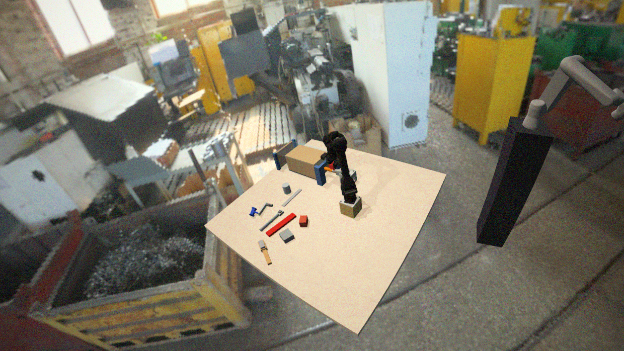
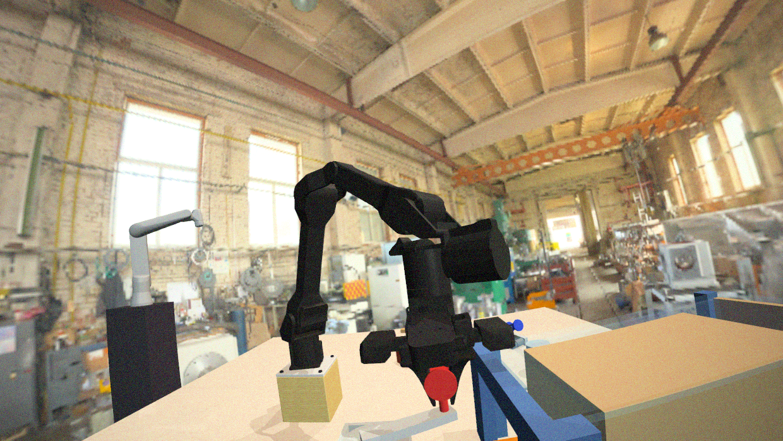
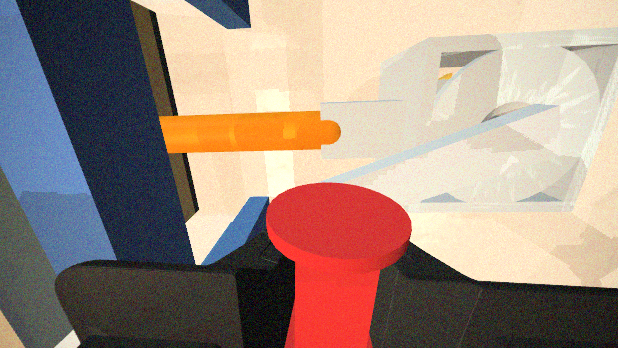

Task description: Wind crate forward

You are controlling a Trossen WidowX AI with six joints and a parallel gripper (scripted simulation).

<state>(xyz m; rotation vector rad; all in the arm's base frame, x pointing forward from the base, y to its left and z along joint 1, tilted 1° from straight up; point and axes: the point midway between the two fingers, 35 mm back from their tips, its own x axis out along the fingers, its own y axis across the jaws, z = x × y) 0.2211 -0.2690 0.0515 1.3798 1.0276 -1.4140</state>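
The red-knobbed winch handle lies 4 cm behind my gripper tip and 1 cm below it. Also, from my gripper tip: red knob (2 cm above, 1 cm to the left); then blue steel frame (6 cm ahead, 4 cm to the right, 1 cm below); then grey winch (11 cm behind, 8 cm below, 2 cm to the right).
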